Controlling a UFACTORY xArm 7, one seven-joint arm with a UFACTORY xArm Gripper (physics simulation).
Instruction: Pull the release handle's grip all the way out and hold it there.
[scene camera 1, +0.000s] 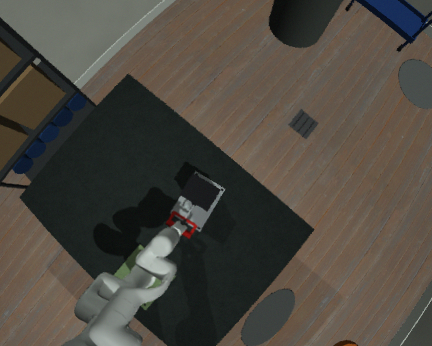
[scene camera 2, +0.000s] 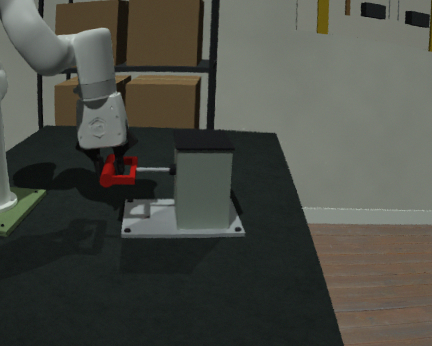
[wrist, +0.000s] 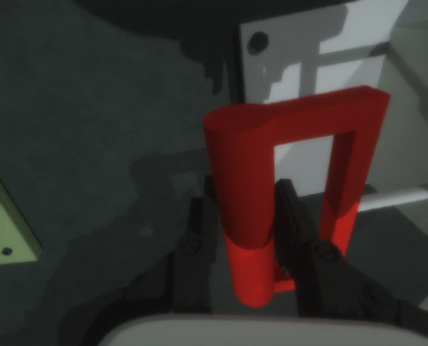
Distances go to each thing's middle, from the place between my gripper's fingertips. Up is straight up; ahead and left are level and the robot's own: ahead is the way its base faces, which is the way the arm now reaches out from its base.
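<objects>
Relative to the base plate (scene camera 2: 143, 218), my gripper is 80 mm above and 140 mm short of it.
</objects>
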